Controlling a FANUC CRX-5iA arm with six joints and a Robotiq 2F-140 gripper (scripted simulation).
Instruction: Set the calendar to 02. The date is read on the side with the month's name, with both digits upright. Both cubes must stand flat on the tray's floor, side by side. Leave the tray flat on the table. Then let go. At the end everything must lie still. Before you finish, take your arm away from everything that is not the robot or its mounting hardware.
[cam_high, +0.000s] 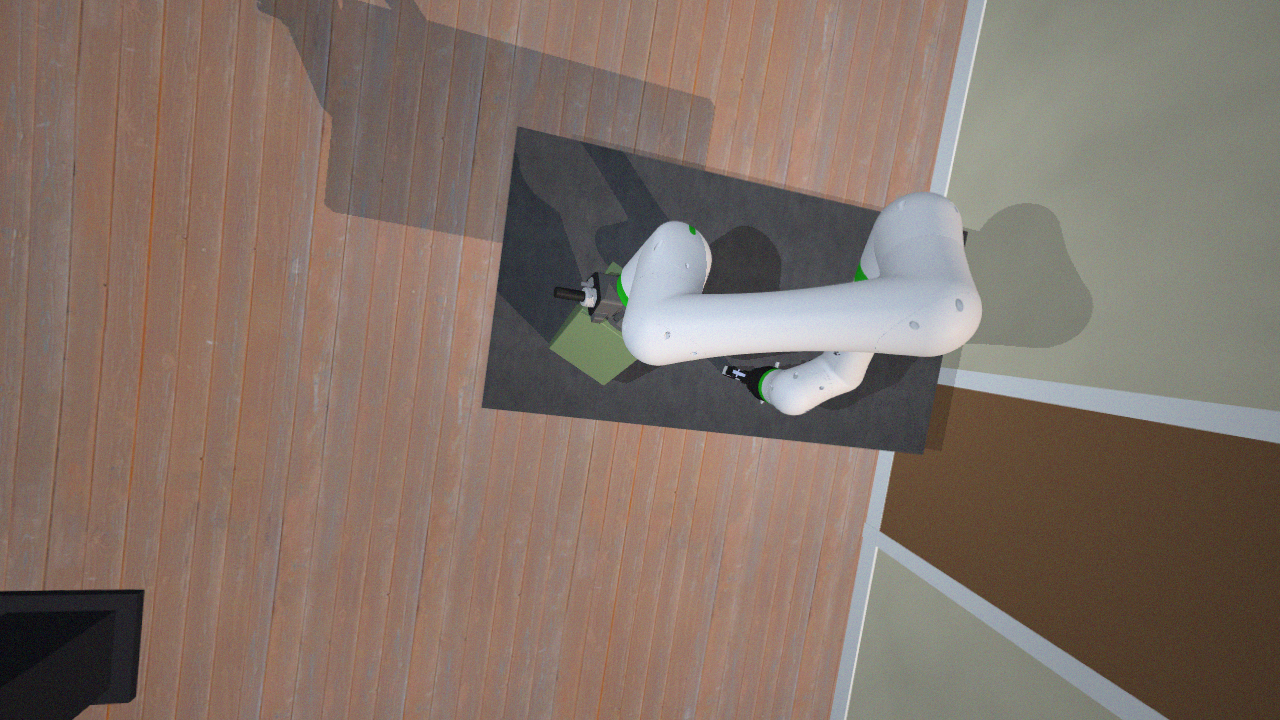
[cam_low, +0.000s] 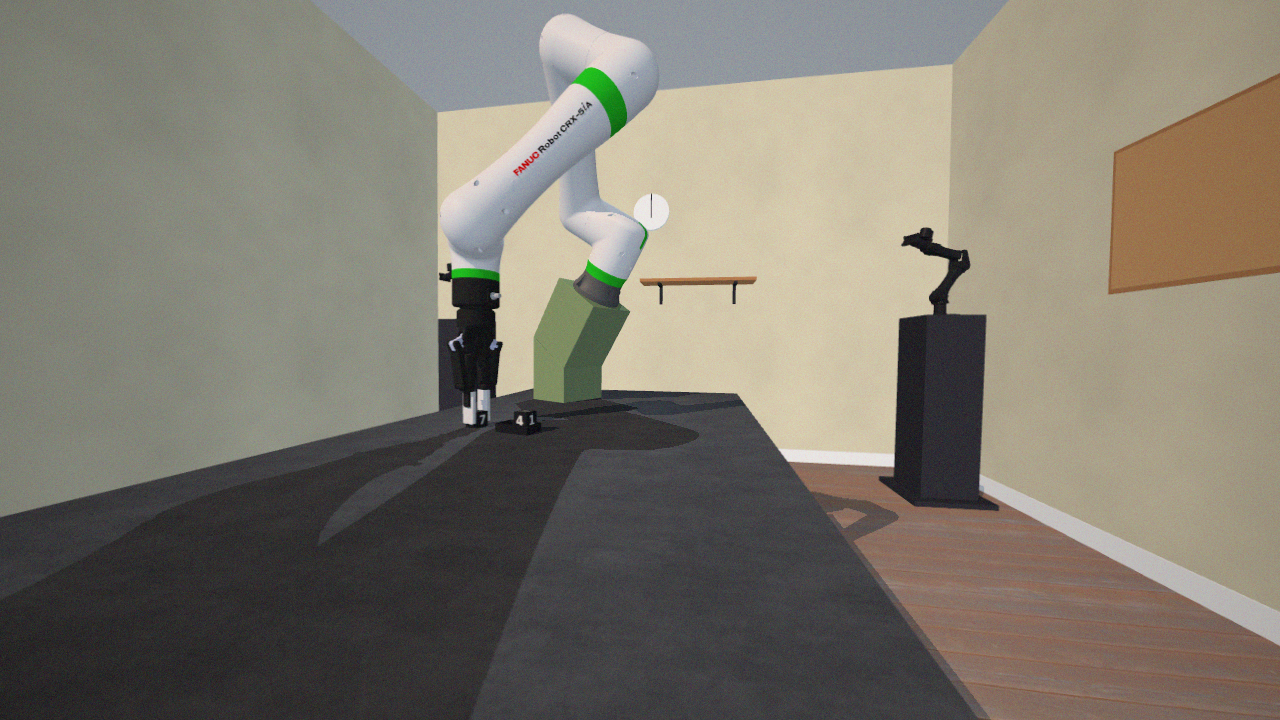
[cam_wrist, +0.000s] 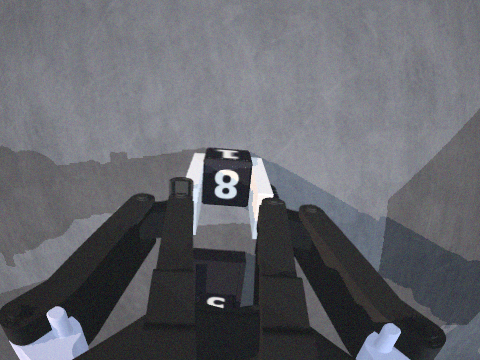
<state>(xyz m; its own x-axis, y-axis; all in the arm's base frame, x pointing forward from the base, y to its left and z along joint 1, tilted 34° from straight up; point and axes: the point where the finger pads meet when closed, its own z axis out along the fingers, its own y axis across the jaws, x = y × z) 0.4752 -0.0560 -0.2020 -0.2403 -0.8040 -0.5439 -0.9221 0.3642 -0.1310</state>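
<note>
My hand is 30 mm short of the black number cube, 120 mm to the right of it and 20 mm above it. The rest, counted from my hand: black tray (30 mm ahead, 110 mm to the left, 30 mm below).
</note>
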